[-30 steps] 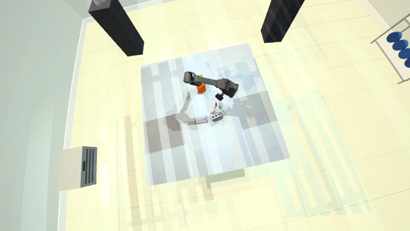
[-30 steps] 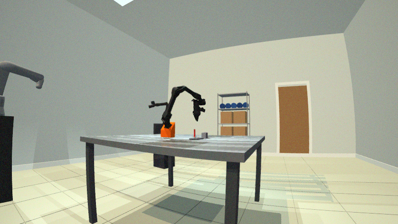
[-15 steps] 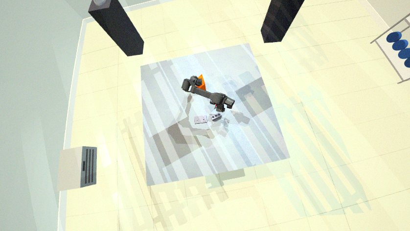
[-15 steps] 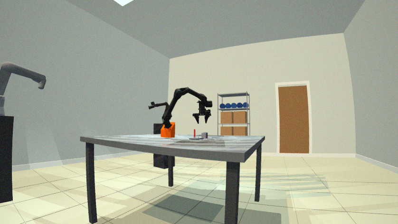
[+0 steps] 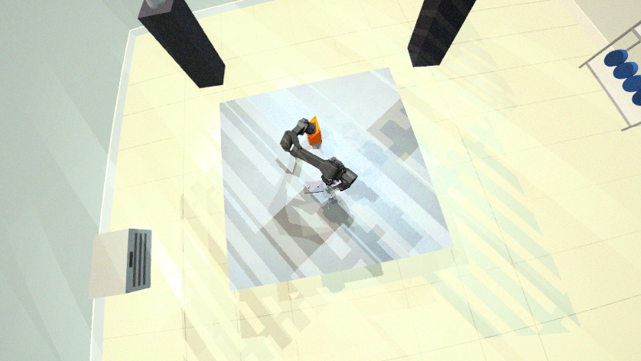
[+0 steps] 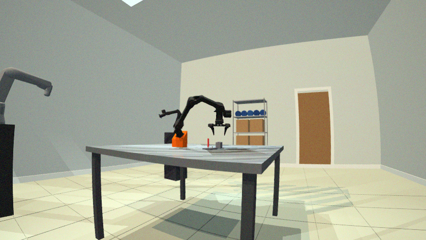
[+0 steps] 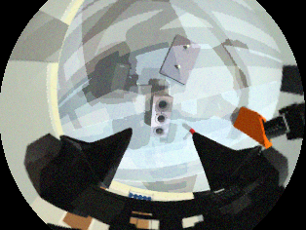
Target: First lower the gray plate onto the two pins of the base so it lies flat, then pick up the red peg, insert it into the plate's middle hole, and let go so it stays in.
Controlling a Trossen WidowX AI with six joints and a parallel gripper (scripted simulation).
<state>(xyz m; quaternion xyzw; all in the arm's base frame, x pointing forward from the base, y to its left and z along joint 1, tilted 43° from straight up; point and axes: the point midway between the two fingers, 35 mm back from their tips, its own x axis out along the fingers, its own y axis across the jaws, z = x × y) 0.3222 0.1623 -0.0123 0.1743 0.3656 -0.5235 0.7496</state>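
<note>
Right now the gray plate is 7 cm below my gripper tip. The rest, counted from my gripper tip: red peg (12 cm behind, 1 cm to the left, 7 cm below).
</note>
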